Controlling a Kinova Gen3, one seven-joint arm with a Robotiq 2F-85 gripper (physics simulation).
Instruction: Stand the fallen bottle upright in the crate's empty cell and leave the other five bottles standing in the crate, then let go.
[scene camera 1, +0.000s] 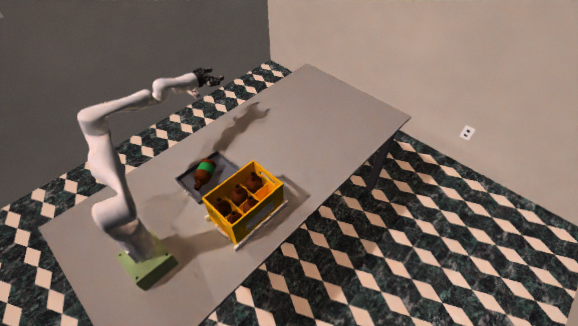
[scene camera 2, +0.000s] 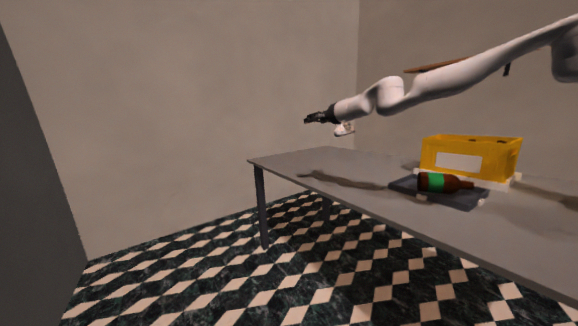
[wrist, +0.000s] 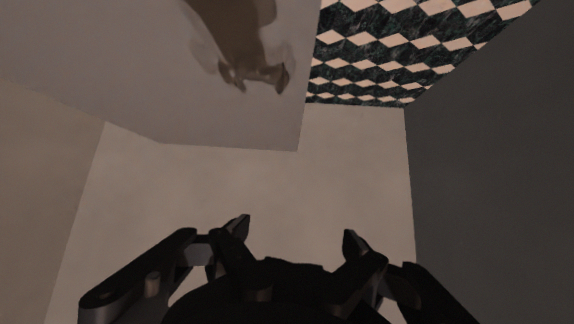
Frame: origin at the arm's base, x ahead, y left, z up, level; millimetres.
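Seen in the pictures: gripper, fingertip midpoint: (scene camera 1: 217, 73) (scene camera 2: 313, 121) (wrist: 295, 231); arm's base at its link origin: (scene camera 1: 144, 249).
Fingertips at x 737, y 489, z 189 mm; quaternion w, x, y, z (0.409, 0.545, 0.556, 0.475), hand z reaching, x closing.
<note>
Offsets run from my fingertips to a thing's top centre. "spot": to the spot under its first point. Level surfaces: height alone.
The fallen bottle @(dx -367, dy -310, dz -205 mm) (scene camera 1: 204, 170) (scene camera 2: 437, 183), brown with a green band, lies on its side in a dark grey tray @(spot: dx -223, dy -286, dz -278 mm) (scene camera 1: 225, 161) (scene camera 2: 400, 186). The yellow crate @(dx -328, dy -592, dz -109 mm) (scene camera 1: 256, 218) (scene camera 2: 462, 145) stands upright beside the tray. Five brown bottles stand in its cells; one of them @(dx -241, dy -548, dz -121 mm) (scene camera 1: 254, 182) is near the far end. The cell @(spot: dx -218, dy -590, dz -242 mm) (scene camera 1: 265, 192) at the far end, on the side away from the tray, looks empty. My gripper (scene camera 1: 220, 80) (scene camera 2: 306, 119) (wrist: 295, 231) is open and empty, high above the table and well away from the bottle and crate.
The crate rests on a pale base (scene camera 1: 262, 223) (scene camera 2: 505, 185). The tray lies between the crate and a long edge of the grey table @(dz -284 mm) (scene camera 1: 320, 120) (scene camera 2: 330, 159) (wrist: 100, 65). The arm's green mount (scene camera 1: 152, 272) stands at the near end of the table. Walls stand beyond the table.
</note>
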